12 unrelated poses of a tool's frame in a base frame.
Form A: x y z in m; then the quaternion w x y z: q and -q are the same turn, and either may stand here.
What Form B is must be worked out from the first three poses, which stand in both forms.
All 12 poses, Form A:
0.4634, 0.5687, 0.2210, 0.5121, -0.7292, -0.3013, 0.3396
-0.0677, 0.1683, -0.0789, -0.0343, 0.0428, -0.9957, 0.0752
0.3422, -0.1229, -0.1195, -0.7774, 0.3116, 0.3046, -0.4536
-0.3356, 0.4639, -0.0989, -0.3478, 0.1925, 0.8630, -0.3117
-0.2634, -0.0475, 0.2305, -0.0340, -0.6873, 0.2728, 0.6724
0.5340, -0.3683, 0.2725, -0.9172, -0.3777, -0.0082, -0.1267
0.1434, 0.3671, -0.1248, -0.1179, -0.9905, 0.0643, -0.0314
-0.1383, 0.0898, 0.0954, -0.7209, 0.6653, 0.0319, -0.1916
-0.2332, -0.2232, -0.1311, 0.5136, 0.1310, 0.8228, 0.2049
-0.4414, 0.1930, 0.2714, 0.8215, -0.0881, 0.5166, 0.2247
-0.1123, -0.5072, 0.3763, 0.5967, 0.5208, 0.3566, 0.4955
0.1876, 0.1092, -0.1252, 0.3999, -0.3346, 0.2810, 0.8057
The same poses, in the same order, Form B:
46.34, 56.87, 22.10, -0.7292, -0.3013, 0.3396, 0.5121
-6.77, 16.83, -7.89, -0.0428, 0.9957, -0.0752, 0.0343
34.22, -12.29, -11.95, -0.3116, -0.3046, 0.4536, 0.7774
-33.56, 46.39, -9.89, -0.1925, -0.8630, 0.3117, 0.3478
-26.34, -4.75, 23.05, 0.6873, -0.2728, -0.6724, 0.0340
53.40, -36.83, 27.25, 0.3777, 0.0082, 0.1267, 0.9172
14.34, 36.71, -12.48, 0.9905, -0.0643, 0.0314, 0.1179
-13.83, 8.98, 9.54, -0.6653, -0.0319, 0.1916, 0.7209
-23.32, -22.32, -13.11, 0.1310, 0.8228, 0.2049, 0.5136
-44.14, 19.30, 27.14, -0.0881, 0.5166, 0.2247, 0.8215
-11.23, -50.72, 37.63, 0.5208, 0.3566, 0.4955, 0.5967
18.76, 10.92, -12.52, -0.3346, 0.2810, 0.8057, 0.3999

